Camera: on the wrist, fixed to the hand. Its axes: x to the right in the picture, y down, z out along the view.
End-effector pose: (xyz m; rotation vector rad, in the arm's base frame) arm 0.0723 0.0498 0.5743 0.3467 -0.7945 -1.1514
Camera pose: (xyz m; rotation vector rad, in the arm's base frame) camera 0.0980 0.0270 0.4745 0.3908 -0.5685 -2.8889
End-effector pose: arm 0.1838 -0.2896 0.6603 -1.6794 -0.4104 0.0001
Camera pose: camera 0.1788 -0.3744 0.7230 -1.2745 -2.0600 -0.9131
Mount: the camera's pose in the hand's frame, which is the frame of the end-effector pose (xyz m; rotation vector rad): -0.0126 -0.0537 -0.0900 -0.3772 -0.4445 -1.5816
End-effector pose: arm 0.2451 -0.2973 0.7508 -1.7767 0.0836 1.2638
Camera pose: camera 0.3313 -0.3351 0.7986 -1.1356 -1.5603 0.3934
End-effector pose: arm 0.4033 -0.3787 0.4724 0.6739 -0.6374 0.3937
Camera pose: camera 0.4595 -0.3578 0.3855 0.7095 -0.4017 -1.3376
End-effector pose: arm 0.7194 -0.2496 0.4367 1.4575 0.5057 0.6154
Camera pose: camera 0.6549 -0.1909 0.3772 0.4619 0.9137 -0.8182
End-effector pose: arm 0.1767 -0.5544 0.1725 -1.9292 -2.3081 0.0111
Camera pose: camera 0.1359 -0.5836 0.2654 -0.2781 2.6997 0.1283
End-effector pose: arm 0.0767 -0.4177 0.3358 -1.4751 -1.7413 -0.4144
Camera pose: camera 0.0589 -0.5027 0.3958 0.0145 2.7417 1.1625
